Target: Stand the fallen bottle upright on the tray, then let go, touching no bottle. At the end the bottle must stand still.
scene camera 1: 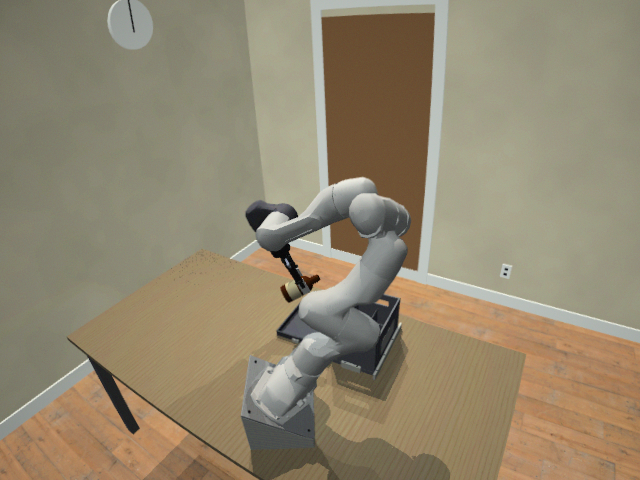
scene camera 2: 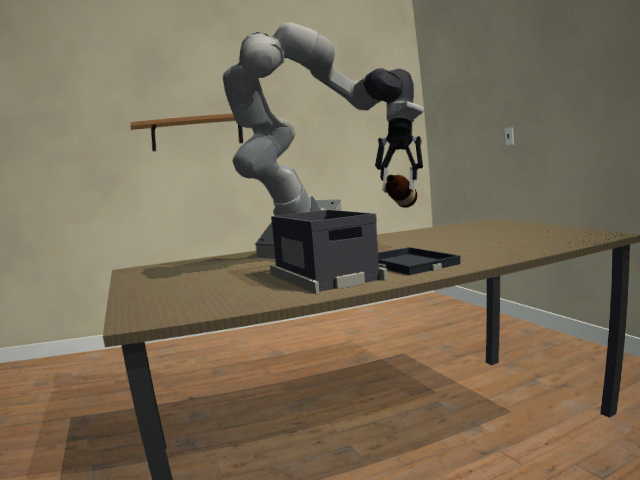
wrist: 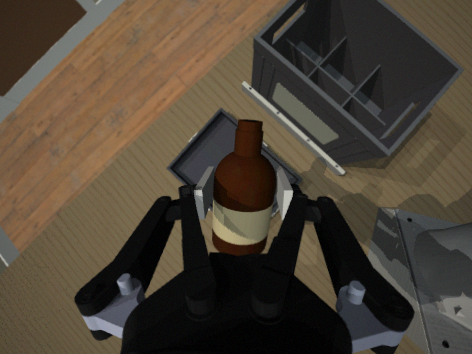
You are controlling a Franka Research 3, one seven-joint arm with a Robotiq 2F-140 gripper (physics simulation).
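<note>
The brown bottle (scene camera 1: pixel 293 290) (scene camera 2: pixel 404 192) (wrist: pixel 242 222) with a cream label is in the air, tilted, its neck somewhat higher than its base. My gripper (scene camera 1: pixel 303 288) (scene camera 2: pixel 399 187) (wrist: pixel 244 177) is shut on it, with one light finger pad on each side of its body near the shoulder. The dark, shallow tray (scene camera 1: pixel 287 336) (scene camera 2: pixel 421 266) (wrist: pixel 200 152) lies on the table well below the bottle. In scene camera 1 the arm hides part of the tray; in the wrist view the bottle and fingers cover part of it.
A tall dark crate (scene camera 1: pixel 388 326) (scene camera 2: pixel 343 255) (wrist: pixel 265 65) with inner dividers stands right beside the tray, with light strips along its foot. The arm's base (scene camera 1: pixel 279 431) (wrist: pixel 392 240) is on the table (scene camera 1: pixel 170 320) (scene camera 2: pixel 206 297). No other bottle can be made out.
</note>
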